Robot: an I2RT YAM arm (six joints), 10 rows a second.
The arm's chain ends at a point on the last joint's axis. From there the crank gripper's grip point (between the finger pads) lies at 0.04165 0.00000 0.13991 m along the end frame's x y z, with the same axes.
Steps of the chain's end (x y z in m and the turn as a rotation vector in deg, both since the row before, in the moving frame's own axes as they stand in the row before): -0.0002, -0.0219, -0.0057, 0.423, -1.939, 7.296; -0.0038, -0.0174, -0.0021, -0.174, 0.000, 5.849; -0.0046, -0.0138, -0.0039, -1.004, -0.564, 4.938; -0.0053, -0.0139, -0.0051, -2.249, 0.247, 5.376; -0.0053, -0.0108, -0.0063, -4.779, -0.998, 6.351; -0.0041, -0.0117, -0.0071, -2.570, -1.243, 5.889; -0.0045, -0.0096, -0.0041, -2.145, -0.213, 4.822; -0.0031, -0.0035, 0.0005, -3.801, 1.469, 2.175
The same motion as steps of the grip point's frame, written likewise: -0.0052, -0.0179, -0.0044, 0.423, -1.939, 7.296; -0.0040, -0.0127, -0.0021, -0.174, 0.000, 5.849; -0.0062, -0.0078, -0.0036, -1.004, -0.564, 4.938; -0.0051, -0.0045, -0.0055, -2.249, 0.247, 5.376; -0.0086, 0.0053, -0.0063, -4.779, -0.998, 6.351; -0.0077, -0.0013, -0.0065, -2.570, -1.243, 5.889; -0.0054, -0.0009, -0.0041, -2.145, -0.213, 4.822; 0.0003, 0.0074, -0.0010, -3.801, 1.469, 2.175
